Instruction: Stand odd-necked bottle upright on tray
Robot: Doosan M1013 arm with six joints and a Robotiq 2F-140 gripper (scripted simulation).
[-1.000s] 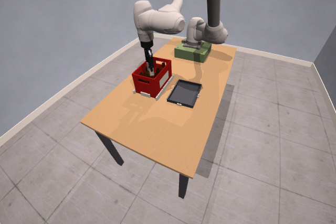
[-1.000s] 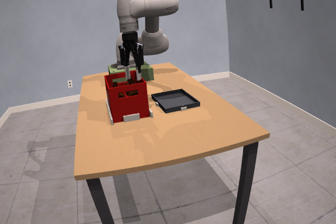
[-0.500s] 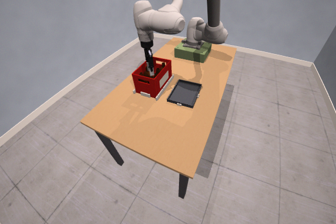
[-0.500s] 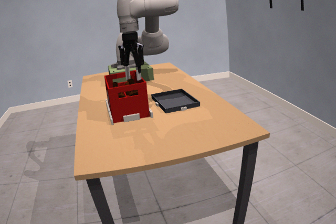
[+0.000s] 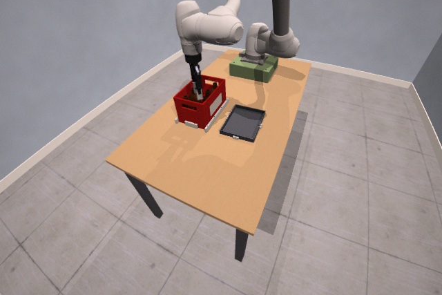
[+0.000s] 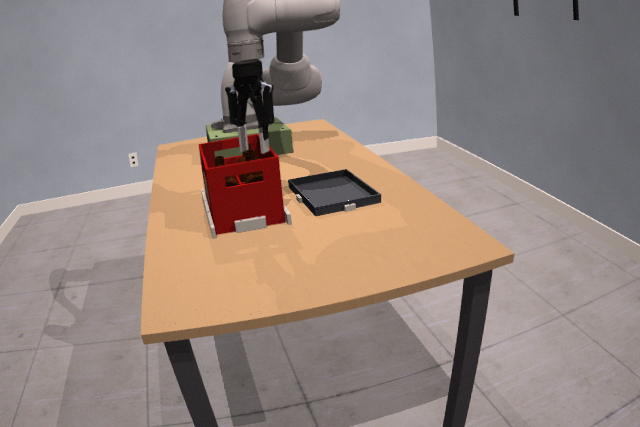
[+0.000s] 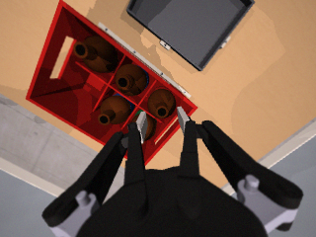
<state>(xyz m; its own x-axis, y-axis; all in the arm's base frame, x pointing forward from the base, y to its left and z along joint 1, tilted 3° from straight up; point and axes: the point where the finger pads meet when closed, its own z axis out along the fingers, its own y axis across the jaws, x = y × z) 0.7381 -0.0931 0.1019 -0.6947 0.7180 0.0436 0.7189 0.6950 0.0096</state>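
Right now my hand is 130 mm above the glass bottle and 80 mm to the left of it. The rest, counted from my hand: dark grey tray: 220 mm to the left, 200 mm below, 80 mm behind; then red crate: 130 mm below, 90 mm behind, 40 mm to the right.
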